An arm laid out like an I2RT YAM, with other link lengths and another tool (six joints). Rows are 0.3 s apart.
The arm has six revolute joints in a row. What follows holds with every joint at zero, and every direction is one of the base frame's.
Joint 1 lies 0.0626 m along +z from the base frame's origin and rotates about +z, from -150.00 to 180.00 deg.
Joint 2 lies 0.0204 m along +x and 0.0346 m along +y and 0.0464 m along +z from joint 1 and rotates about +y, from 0.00 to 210.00 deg.
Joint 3 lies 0.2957 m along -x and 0.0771 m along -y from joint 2 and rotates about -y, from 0.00 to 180.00 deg.
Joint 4 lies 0.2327 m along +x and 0.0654 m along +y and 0.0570 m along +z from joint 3 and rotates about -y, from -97.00 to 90.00 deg.
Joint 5 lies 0.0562 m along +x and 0.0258 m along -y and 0.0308 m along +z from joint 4 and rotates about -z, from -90.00 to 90.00 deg.
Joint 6 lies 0.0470 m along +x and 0.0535 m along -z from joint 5 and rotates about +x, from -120.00 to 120.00 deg.
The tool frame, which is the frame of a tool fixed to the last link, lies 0.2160 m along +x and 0.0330 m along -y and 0.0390 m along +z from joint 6; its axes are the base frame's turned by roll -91.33, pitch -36.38 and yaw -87.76 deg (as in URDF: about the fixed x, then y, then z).
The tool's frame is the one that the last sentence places.
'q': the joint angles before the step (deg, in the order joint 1, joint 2, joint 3, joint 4, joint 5, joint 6). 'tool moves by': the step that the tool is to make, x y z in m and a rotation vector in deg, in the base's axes. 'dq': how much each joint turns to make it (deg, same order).
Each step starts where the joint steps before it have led.
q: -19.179 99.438 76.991 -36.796 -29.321 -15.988
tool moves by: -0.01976 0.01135 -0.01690 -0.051 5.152 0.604
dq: 1.551 0.000 -0.001 -4.852 1.923 0.043
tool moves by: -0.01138 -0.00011 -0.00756 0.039 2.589 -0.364
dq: 0.000 -0.021 0.001 -2.491 0.831 0.021
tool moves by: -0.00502 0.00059 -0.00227 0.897 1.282 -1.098
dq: 0.001 -0.111 0.000 -1.007 -0.001 1.334
